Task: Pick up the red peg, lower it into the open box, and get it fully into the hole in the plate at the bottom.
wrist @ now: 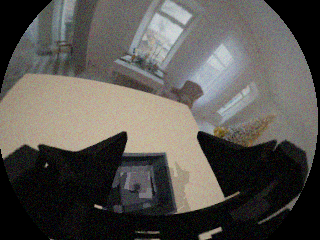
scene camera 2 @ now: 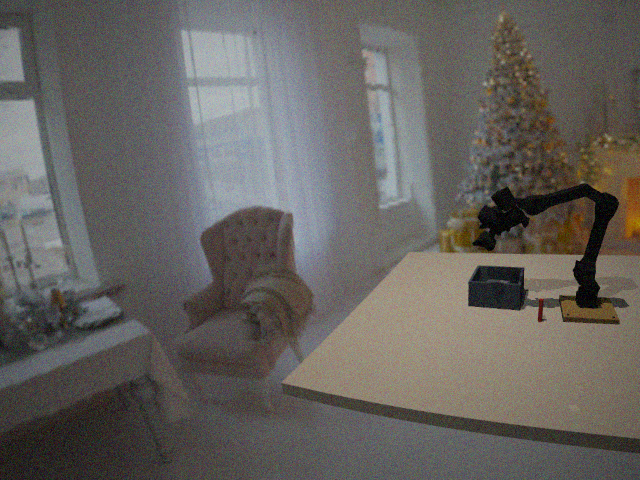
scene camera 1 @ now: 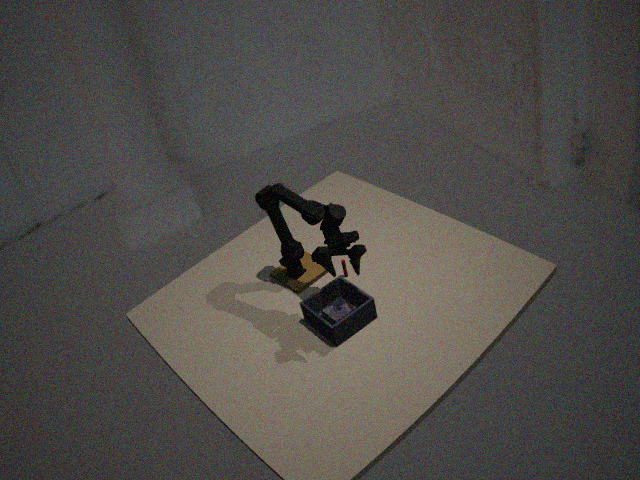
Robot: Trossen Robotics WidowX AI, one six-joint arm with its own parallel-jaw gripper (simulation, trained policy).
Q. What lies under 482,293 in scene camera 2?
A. A dark box.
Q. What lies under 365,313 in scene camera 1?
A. A dark box.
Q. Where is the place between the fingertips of the gripper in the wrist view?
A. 163,135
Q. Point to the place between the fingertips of the gripper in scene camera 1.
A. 347,275
